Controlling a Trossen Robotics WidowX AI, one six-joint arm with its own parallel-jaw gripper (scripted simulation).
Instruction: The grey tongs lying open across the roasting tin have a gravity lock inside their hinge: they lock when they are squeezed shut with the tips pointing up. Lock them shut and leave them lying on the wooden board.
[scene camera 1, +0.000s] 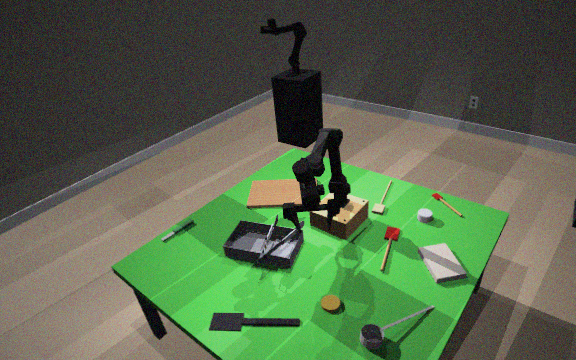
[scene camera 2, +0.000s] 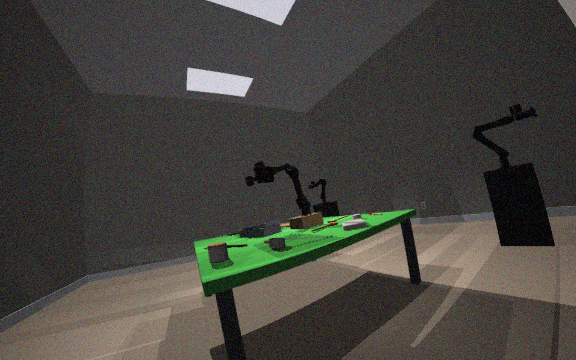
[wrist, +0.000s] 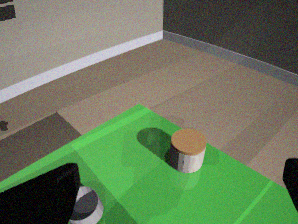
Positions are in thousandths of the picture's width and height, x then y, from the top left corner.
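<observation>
A wooden board (scene camera 1: 459, 538) is in my view, and so is a dark roasting tin (scene camera 1: 430, 668). I also see a black spatula (scene camera 1: 383, 893), though it is out of frame in the wrist view. A white box (scene camera 1: 766, 729) is here too; in the wrist view the box is out of frame. My own gripper (scene camera 1: 546, 643), (wrist: 616, 775) is open and holds nothing.
</observation>
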